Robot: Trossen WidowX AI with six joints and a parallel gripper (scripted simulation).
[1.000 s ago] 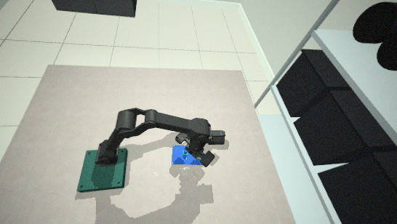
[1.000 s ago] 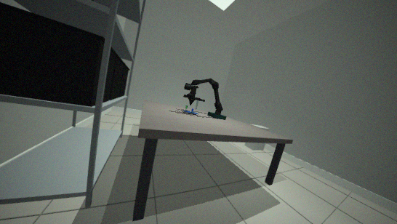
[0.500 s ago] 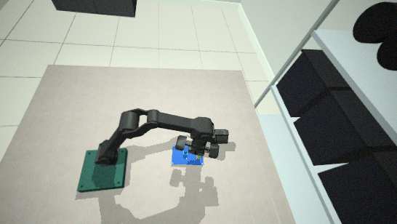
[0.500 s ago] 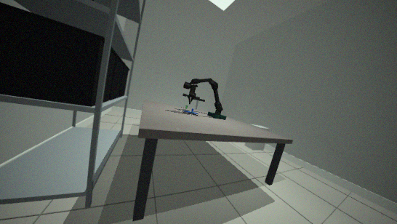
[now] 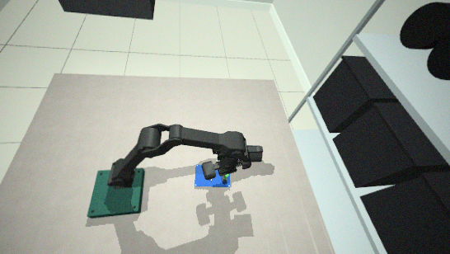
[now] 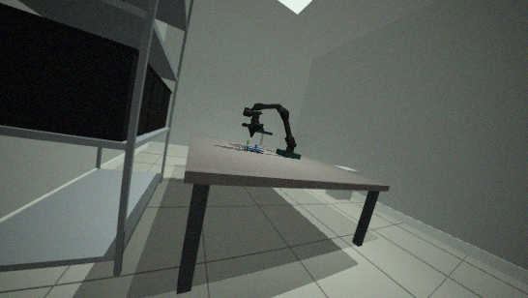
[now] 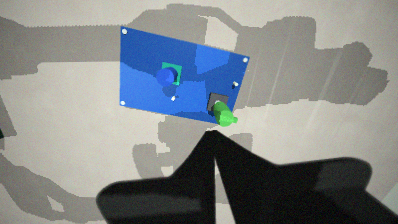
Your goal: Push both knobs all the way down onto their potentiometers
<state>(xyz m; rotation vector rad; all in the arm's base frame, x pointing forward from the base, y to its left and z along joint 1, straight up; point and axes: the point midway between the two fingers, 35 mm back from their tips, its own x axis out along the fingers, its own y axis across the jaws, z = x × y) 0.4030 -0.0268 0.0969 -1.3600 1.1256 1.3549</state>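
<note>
Now: gripper tip 50 mm above the green knob and 20 mm short of it. The rest, counted from my gripper tip: blue knob (70 mm below, 50 mm behind, 30 mm to the left).
</note>
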